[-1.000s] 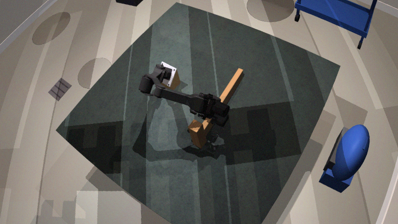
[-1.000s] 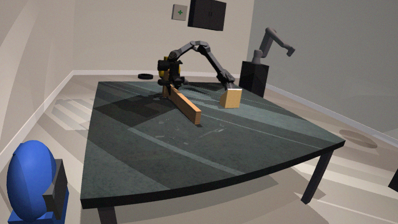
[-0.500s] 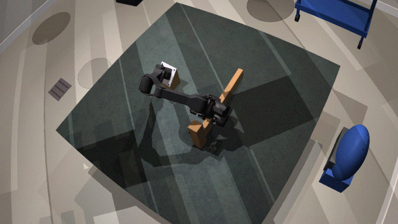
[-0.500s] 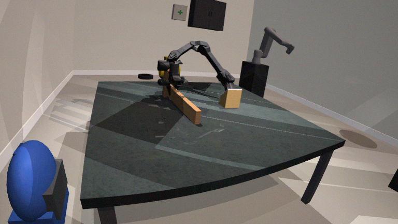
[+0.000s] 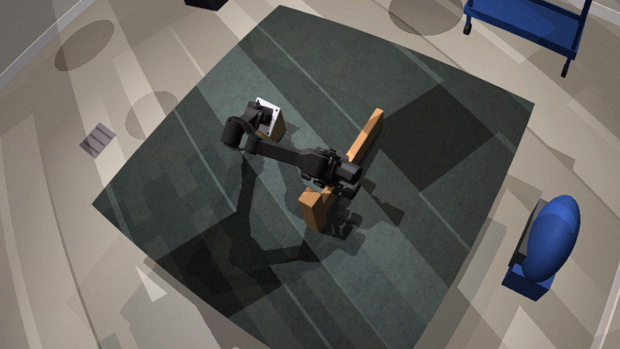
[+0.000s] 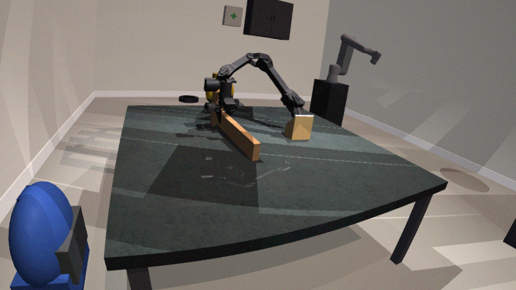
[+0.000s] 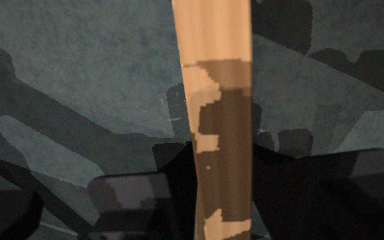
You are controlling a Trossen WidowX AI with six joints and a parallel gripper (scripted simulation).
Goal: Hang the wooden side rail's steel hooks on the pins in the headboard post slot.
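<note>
Now: gripper tip 100 mm to the left of the headboard post and 40 mm below it.
</note>
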